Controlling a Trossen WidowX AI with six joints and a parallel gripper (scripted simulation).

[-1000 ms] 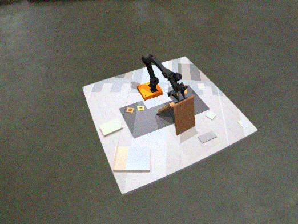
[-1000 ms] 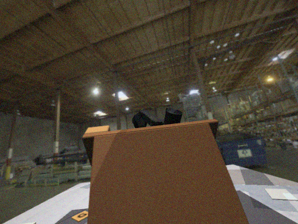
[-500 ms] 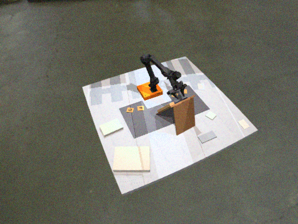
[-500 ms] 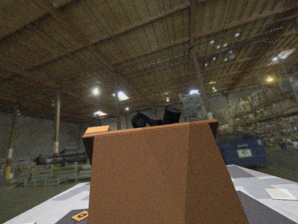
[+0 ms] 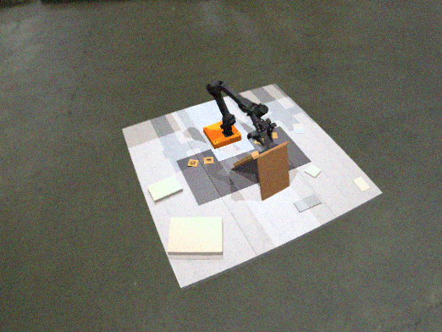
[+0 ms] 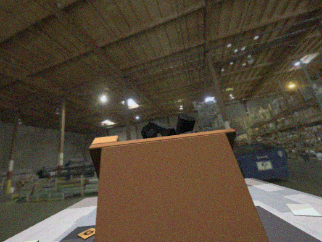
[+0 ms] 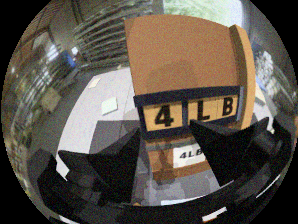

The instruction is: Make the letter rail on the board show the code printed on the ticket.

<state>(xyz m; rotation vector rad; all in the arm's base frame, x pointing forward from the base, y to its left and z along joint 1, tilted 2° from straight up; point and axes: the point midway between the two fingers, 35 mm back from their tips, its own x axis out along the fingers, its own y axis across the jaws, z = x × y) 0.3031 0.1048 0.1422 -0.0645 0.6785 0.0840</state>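
Now: the white ticket 10 cm below my gripper tip, 6 cm to the right of it and 3 cm behind it. Also, from my gripper tip: dark mat 18 cm below, 12 cm behind, 11 cm to the right; then grey plate 37 cm ahead, 17 cm below, 6 cm to the left.
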